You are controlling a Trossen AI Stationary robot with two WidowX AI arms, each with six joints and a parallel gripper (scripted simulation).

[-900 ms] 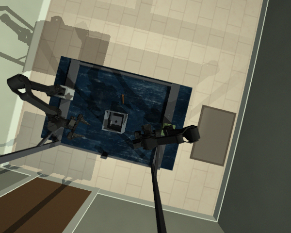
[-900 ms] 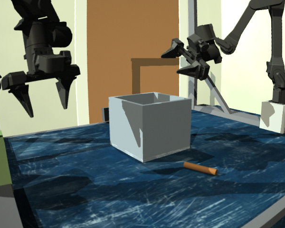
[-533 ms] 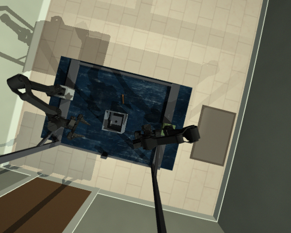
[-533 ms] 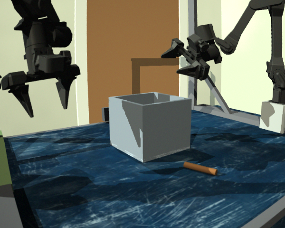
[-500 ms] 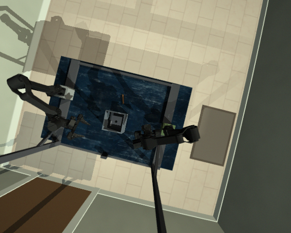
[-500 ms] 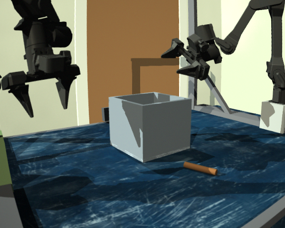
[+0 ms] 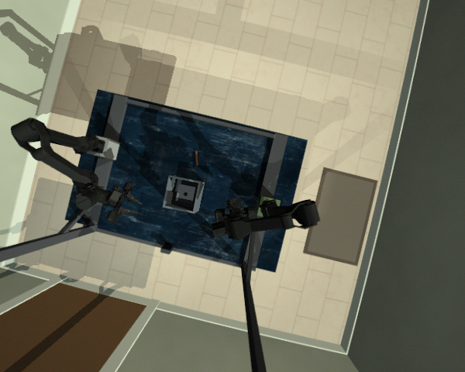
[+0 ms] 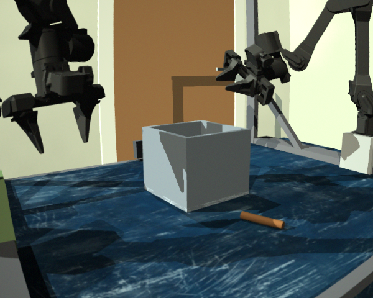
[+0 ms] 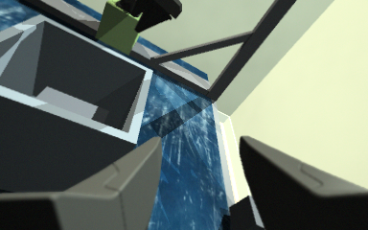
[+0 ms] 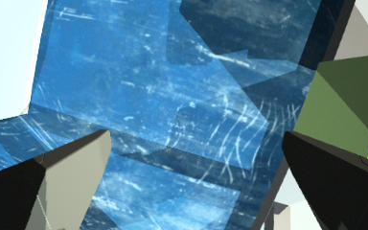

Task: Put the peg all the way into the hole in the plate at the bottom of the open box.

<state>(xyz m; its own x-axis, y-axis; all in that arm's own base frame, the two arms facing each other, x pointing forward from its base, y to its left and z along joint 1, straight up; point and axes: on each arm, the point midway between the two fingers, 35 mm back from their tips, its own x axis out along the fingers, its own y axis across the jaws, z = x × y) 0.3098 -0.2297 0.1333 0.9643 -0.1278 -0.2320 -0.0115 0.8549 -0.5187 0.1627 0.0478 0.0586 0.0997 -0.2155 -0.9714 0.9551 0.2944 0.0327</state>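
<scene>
Right now my left hand is 31 cm short of the orange peg, 15 cm to the left of it and 22 cm above it. The rest, counted from my left hand: grey plate 11 cm ahead, 17 cm to the right, 19 cm below.
</scene>
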